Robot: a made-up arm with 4 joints.
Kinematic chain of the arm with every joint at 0, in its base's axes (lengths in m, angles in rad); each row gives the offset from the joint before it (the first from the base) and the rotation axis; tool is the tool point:
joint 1: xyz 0 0 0.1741 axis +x
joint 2: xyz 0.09 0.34 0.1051 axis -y
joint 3: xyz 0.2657 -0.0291 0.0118 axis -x
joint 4: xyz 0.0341 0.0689 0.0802 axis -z
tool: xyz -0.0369 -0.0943 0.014
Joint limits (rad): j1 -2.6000..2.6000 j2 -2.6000..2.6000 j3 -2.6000..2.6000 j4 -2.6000..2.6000
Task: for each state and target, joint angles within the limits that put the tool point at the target. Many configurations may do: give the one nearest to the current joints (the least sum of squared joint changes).
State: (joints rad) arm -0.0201 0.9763 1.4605 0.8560
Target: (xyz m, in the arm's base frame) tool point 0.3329 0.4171 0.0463
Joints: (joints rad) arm -0.6271 0.6205 1.5106 1.8393
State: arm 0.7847 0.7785 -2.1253 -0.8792
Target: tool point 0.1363 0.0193 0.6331
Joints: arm 0.4671 1.5386 -1.7493 -0.3490
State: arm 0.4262 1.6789 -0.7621 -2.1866
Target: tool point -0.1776 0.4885 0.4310
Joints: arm -0.4106 1.8955 -0.6023 -2.3252
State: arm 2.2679 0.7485 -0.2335 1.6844
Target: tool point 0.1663 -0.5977 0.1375
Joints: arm 2.5244 0.8769 -0.0534 2.3308
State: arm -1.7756 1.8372 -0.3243 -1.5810
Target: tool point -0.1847 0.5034 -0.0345
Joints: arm -1.2696 2.0077 -0.2096 -1.8411
